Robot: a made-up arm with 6 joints. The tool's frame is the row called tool. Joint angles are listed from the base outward.
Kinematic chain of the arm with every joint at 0, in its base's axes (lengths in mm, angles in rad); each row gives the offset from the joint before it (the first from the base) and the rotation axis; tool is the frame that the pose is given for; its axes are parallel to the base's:
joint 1: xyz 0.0 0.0 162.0 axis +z
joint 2: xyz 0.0 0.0 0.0 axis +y
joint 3: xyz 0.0 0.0 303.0 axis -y
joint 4: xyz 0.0 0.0 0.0 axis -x
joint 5: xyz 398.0 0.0 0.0 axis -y
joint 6: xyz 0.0 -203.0 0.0 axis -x
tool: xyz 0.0 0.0 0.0
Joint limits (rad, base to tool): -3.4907..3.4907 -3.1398..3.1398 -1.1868..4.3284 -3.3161..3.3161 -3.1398..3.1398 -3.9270..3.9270
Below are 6 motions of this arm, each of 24 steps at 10 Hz.
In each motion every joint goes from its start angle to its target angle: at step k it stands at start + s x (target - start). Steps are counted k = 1, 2, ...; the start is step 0. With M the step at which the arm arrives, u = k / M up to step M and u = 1 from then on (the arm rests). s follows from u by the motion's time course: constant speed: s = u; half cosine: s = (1 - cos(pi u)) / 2; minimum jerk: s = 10 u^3 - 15 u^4 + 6 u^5.
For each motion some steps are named. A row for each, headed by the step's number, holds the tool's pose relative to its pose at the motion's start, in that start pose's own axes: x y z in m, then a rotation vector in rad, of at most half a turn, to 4 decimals.
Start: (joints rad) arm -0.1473 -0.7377 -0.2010 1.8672 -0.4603 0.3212
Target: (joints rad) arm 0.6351 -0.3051 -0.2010 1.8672 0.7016 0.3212
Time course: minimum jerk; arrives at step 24
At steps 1, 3, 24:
1: 0.0001 0.0000 0.0001 0.0002 -0.0013 -0.0002
3: 0.0020 0.0009 0.0026 0.0042 -0.0313 -0.0042
24: -0.0332 -0.0085 0.2285 0.3083 -1.9371 -0.4712

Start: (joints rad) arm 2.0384 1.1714 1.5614 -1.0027 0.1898 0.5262
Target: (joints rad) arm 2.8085 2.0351 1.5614 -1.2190 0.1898 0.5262
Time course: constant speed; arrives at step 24
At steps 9, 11, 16, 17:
9: -0.1507 0.0829 -0.2776 0.1172 0.4321 0.0651
11: -0.1999 0.0994 -0.3271 0.1301 0.5285 0.0807
16: -0.3404 0.1297 -0.4263 0.1397 0.7672 0.1212
17: -0.3707 0.1332 -0.4418 0.1376 0.8143 0.1295

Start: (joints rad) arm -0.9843 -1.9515 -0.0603 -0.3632 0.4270 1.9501
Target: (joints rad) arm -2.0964 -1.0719 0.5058 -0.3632 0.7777 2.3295
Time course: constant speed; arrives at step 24
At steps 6, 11, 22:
6: 0.0527 0.0202 0.1063 -0.3125 -0.1521 -0.0548
11: 0.0781 0.0596 0.1879 -0.5715 -0.2772 -0.1185
22: 0.0945 0.1904 0.3014 -1.1289 -0.5490 -0.3210

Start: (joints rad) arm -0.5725 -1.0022 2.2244 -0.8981 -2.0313 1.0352
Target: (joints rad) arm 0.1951 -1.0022 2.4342 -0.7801 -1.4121 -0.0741
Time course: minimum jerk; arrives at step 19
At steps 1, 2, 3, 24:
1: -0.0005 0.0001 -0.0005 0.0020 -0.0009 -0.0016
2: -0.0040 0.0011 -0.0035 0.0146 -0.0066 -0.0116
3: -0.0122 0.0034 -0.0108 0.0451 -0.0209 -0.0356
24: -0.2654 0.2788 -0.3748 1.3400 -1.1540 -0.8613

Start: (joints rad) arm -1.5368 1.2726 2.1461 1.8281 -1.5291 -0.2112
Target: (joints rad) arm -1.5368 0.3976 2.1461 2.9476 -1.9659 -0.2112
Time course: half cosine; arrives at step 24
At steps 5, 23, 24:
5: -0.0087 -0.0552 0.0072 0.0838 0.0469 -0.1300
23: -0.0496 -0.4311 -0.0455 0.8266 0.8224 -1.1422
24: -0.0495 -0.4326 -0.0460 0.8298 0.8274 -1.1466

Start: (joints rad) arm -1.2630 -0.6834 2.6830 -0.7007 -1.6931 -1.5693
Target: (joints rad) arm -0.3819 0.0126 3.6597 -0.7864 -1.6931 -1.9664
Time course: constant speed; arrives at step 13
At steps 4, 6, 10, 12, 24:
4: -0.0930 -0.1225 0.0927 0.2675 -0.0139 0.2378
6: -0.1318 -0.1958 0.1196 0.3979 -0.0193 0.3581
10: -0.1897 -0.3519 0.1317 0.6504 -0.0272 0.6019
12: -0.2085 -0.4288 0.1172 0.7720 -0.0302 0.7257
24: -0.2154 -0.4657 0.1053 0.8314 -0.0315 0.7882

